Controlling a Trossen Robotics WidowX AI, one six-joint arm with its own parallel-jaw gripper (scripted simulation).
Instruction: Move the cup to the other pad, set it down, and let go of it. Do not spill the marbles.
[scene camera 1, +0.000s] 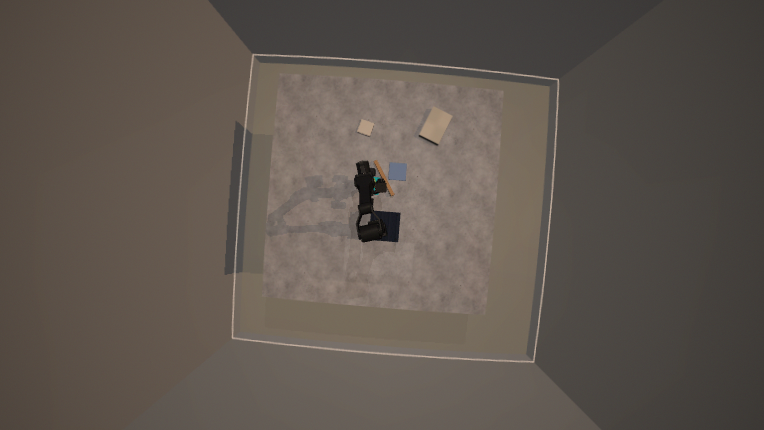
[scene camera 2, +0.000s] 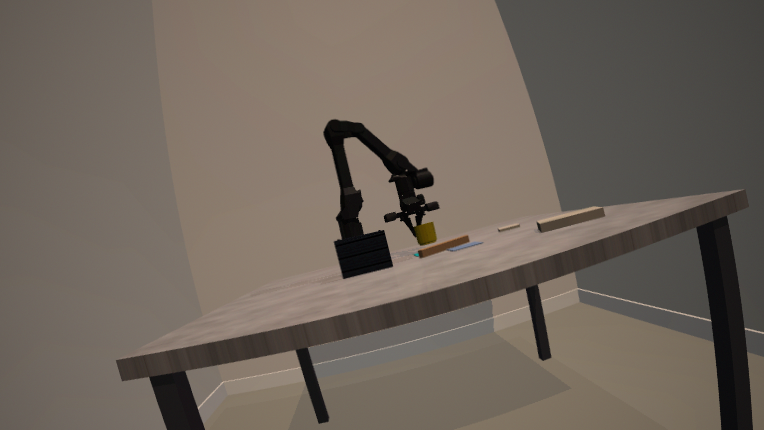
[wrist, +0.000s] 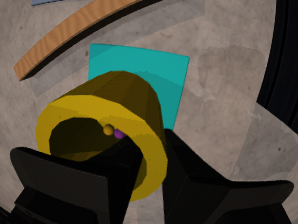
Labels:
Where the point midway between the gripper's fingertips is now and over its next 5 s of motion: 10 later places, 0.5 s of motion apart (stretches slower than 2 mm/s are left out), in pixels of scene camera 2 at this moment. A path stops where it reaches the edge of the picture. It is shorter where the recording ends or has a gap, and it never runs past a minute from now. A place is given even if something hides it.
My gripper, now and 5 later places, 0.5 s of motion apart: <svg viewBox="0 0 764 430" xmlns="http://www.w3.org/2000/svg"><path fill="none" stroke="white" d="M417 236L418 241L416 240L416 234L414 230L412 227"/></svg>

